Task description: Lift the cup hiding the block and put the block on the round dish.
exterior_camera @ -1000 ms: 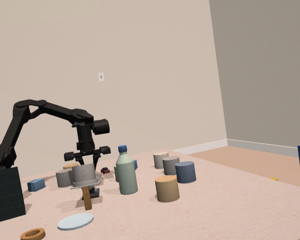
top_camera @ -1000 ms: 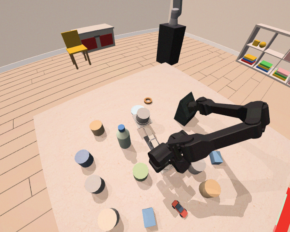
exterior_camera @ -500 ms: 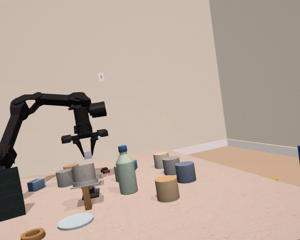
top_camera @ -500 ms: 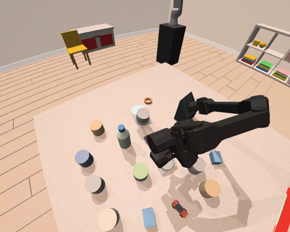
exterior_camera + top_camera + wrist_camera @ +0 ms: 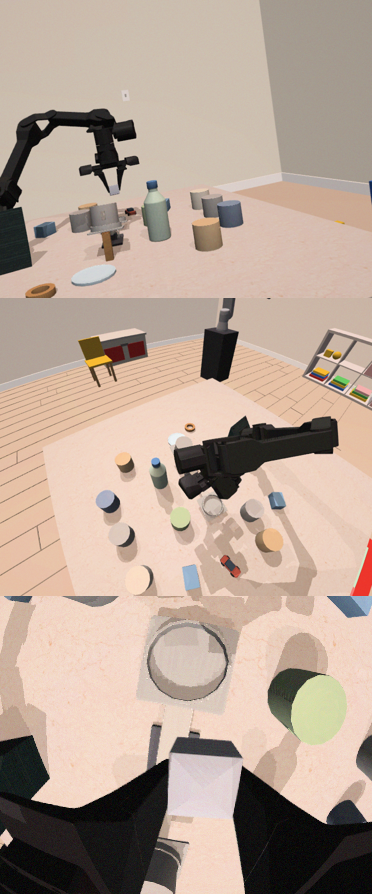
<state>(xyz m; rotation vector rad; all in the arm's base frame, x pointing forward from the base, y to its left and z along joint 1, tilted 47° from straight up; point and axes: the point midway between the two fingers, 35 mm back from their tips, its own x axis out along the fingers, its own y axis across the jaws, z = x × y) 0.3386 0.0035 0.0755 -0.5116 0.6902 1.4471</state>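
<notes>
The grey cup is 210 mm to the right of my gripper tip, 80 mm behind it and 20 mm below it. Also, from my gripper tip: pale block 10 mm above; then balance 100 mm below, 80 mm to the right, 40 mm behind; then green cylinder 110 mm ahead, 100 mm below.
</notes>
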